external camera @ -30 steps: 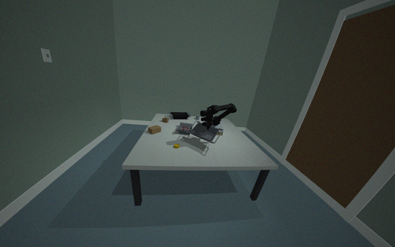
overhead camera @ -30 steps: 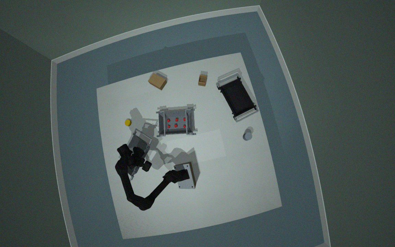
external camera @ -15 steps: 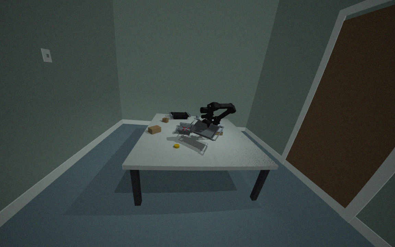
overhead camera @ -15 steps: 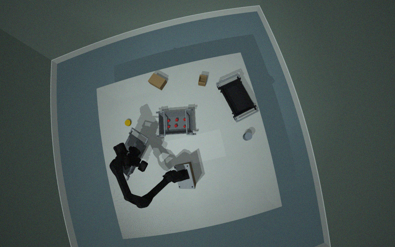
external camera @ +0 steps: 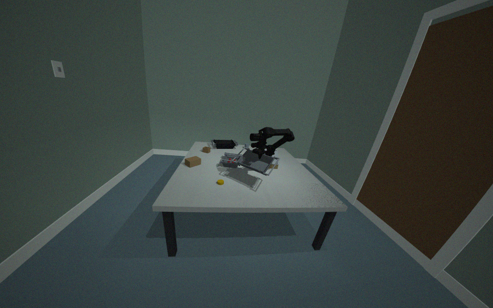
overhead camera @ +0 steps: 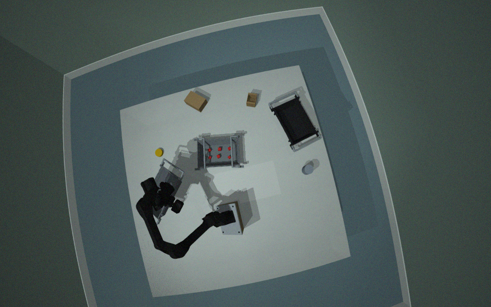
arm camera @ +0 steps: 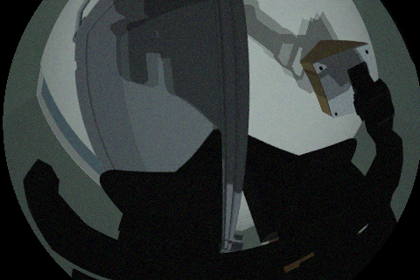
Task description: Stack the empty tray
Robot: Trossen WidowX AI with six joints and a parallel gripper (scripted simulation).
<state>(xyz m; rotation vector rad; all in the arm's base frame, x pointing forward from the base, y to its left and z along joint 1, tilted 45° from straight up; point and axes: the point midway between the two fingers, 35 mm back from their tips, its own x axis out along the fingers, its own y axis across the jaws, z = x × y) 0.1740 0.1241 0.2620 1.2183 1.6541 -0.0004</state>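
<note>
My gripper tip is 5 cm to the right of the tray and 5 cm short of it. Also, from my gripper tip: small open box: 58 cm to the right, 46 cm ahead, 17 cm below; then yellow disc: 31 cm ahead, 17 cm below, 8 cm to the left.
</note>
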